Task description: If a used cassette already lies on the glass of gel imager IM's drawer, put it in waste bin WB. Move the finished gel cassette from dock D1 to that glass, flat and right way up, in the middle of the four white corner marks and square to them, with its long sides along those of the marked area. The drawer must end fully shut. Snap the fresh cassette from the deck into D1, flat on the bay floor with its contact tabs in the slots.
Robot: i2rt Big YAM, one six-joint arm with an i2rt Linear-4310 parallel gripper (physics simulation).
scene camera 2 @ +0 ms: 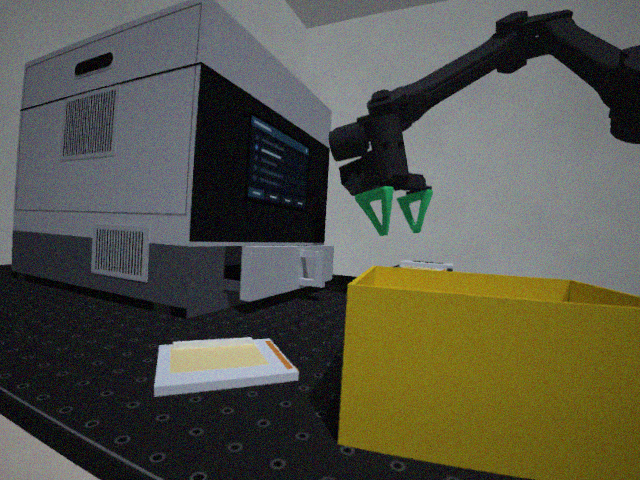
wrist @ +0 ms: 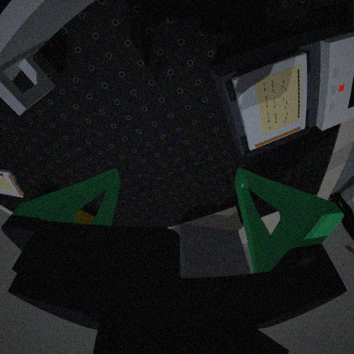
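My gripper (scene camera 2: 399,232) (wrist: 177,174) is open and empty, above the deck and apart from everything. The finished gel cassette (wrist: 275,102), pale with a banded yellow gel and an orange strip, lies in dock D1 (wrist: 227,90), right of the fingers in the wrist view. The fresh cassette (scene camera 2: 222,361) (wrist: 9,184) lies flat on the deck, with a plain yellow panel and an orange strip. The drawer (scene camera 2: 268,271) of gel imager IM (scene camera 2: 118,170) stands out from the body; its glass is hidden. Waste bin WB (scene camera 2: 439,372) is yellow; its inside is mostly hidden.
The drawer's handle (scene camera 2: 311,267) (wrist: 37,95) sticks out from its front. The dock's grey console (wrist: 327,90) carries a red mark beside the cassette. In the scene view, a pale part at D1 shows behind the bin's back rim. The imager's dark screen faces the arm.
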